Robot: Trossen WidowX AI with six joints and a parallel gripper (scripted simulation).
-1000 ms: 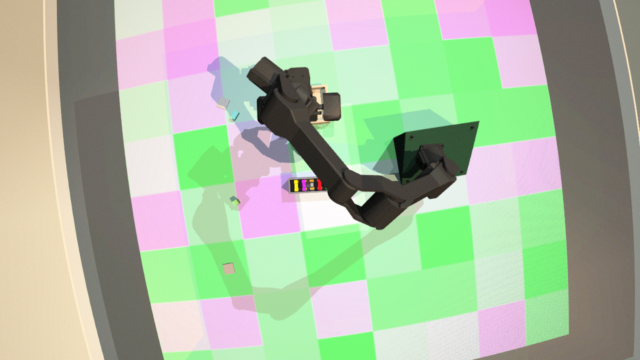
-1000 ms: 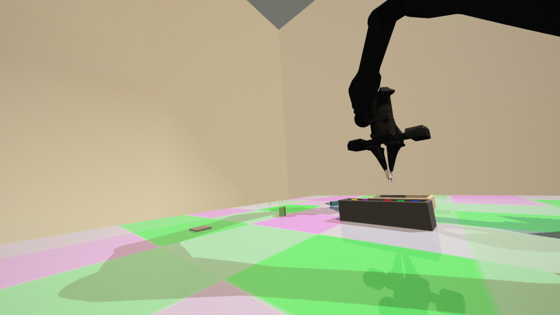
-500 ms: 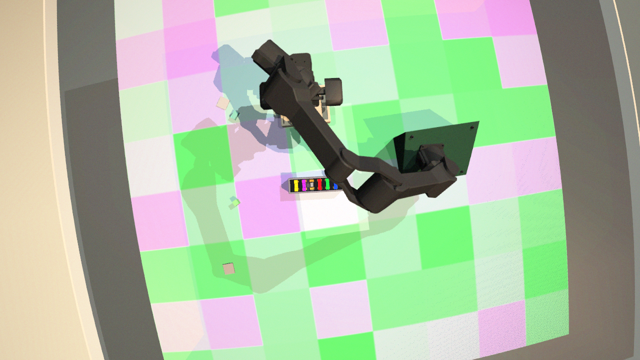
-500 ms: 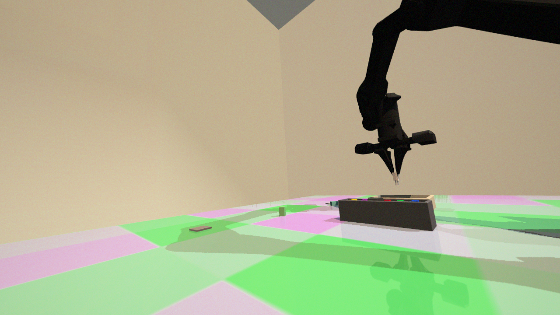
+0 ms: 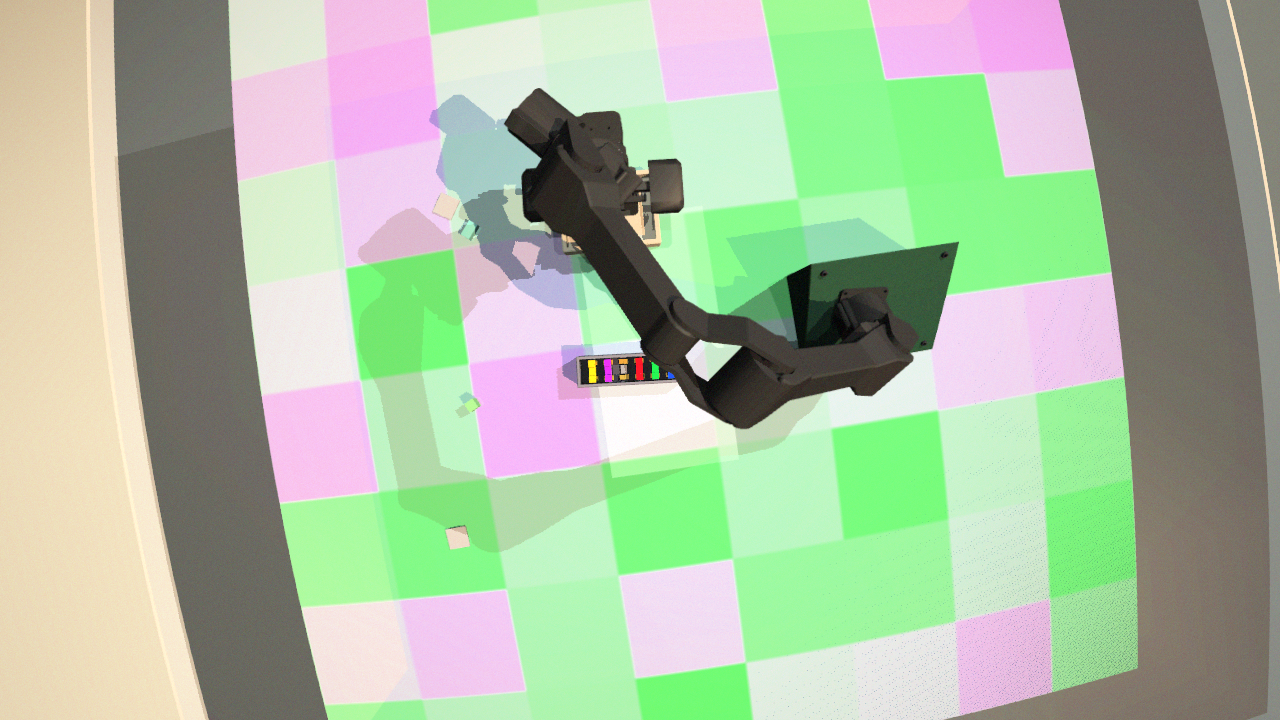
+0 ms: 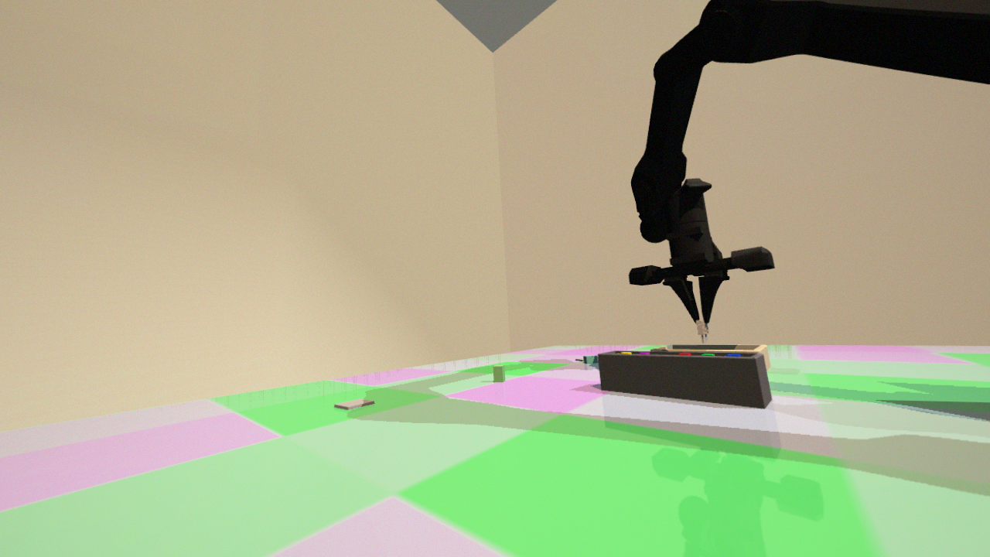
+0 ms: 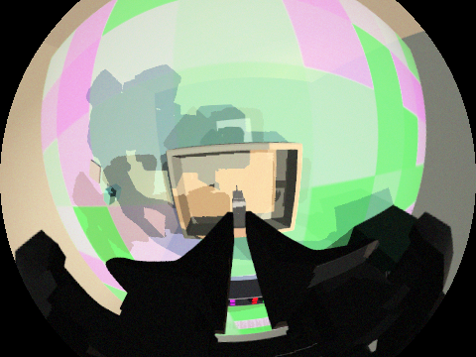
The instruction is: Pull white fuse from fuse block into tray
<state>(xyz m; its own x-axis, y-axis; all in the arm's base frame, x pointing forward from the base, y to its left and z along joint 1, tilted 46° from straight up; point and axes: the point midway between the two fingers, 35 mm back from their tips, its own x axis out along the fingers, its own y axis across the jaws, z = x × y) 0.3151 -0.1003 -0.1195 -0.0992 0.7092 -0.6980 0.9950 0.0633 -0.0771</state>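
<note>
Right now my gripper tip is 1 cm above the white fuse. From my gripper tip the other things lie so: beige tray 6 cm below; green cube 21 cm ahead, 25 cm to the left, 6 cm below; teal bit 19 cm ahead, 1 cm to the left, 6 cm below.
</note>
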